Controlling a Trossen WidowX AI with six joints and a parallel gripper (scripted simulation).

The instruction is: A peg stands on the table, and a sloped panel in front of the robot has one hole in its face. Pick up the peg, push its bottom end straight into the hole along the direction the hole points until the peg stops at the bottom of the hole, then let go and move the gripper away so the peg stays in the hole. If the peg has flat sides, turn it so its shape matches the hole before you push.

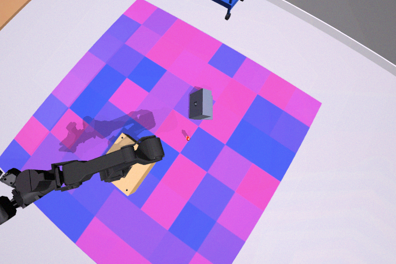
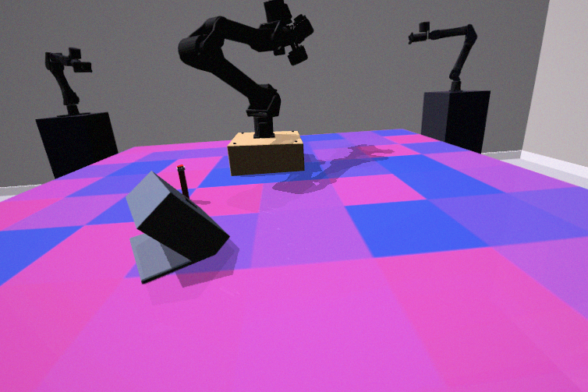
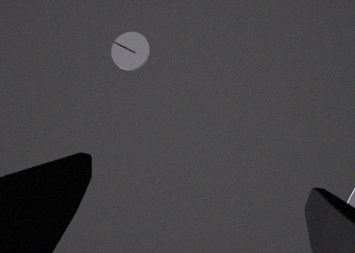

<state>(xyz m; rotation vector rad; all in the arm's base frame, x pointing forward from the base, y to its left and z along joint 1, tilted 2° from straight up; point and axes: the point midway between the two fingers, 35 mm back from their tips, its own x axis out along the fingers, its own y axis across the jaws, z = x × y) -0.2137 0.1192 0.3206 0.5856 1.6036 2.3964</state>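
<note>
Now: the red peg 510 mm ahead of my gripper tip, 320 mm to the right of it and 350 mm below it. The rest, counted from my gripper tip: sloped panel: 680 mm ahead, 280 mm to the right, 360 mm below.
</note>
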